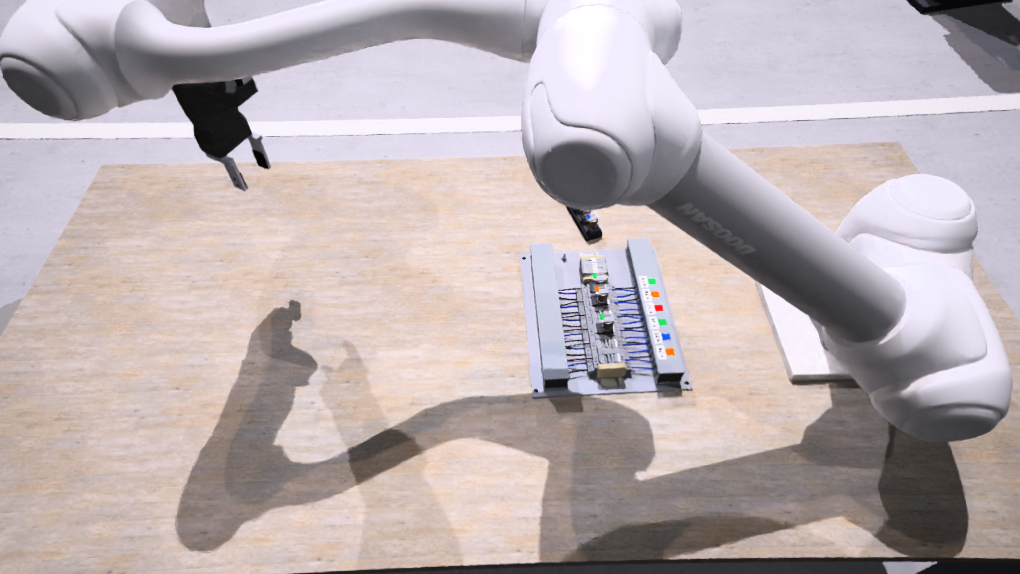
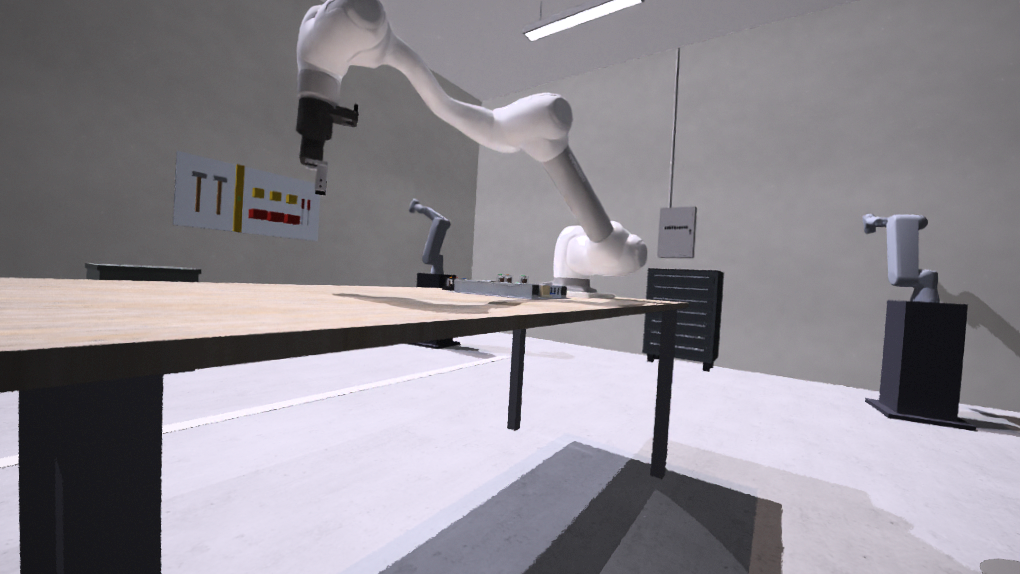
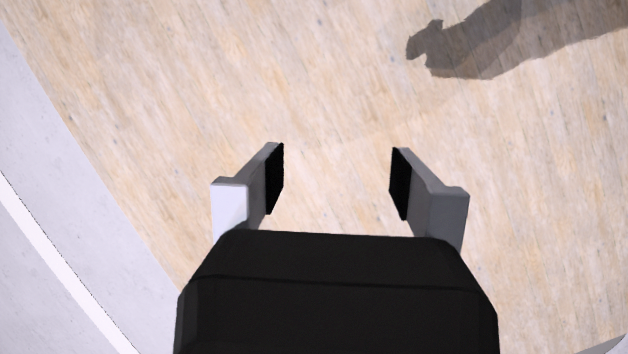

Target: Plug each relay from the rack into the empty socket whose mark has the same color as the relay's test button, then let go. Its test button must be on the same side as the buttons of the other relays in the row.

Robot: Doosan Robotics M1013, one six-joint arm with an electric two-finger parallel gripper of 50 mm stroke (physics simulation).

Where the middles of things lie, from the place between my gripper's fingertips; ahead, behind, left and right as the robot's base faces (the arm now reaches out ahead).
Now: the grey panel [image 1: 638, 380] 56 cm behind my hand, 23 cm to the left of it and 23 cm below it.
